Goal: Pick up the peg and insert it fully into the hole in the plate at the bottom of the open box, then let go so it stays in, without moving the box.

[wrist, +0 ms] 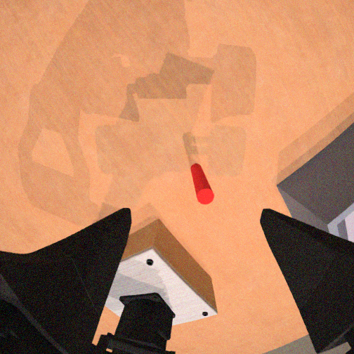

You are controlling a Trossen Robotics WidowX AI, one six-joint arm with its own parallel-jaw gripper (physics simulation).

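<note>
A red peg [202, 184] stands upright on the orange table, a little above the centre line between the fingertips in the wrist view. My gripper [197, 215] is open wide, with nothing between its fingers. The peg shows just past the fingertips, nearer the middle than either finger. The grey open box [315, 172] is at the right edge, partly cut off by the frame and partly covered by the right finger. The plate's hole does not show in this view.
A brown block with a silver metal top [172, 285] and small dark holes lies at the lower middle, partly behind the left finger. A black knob-like part [147, 317] overlaps it. The arm's shadow falls on the table [300, 60].
</note>
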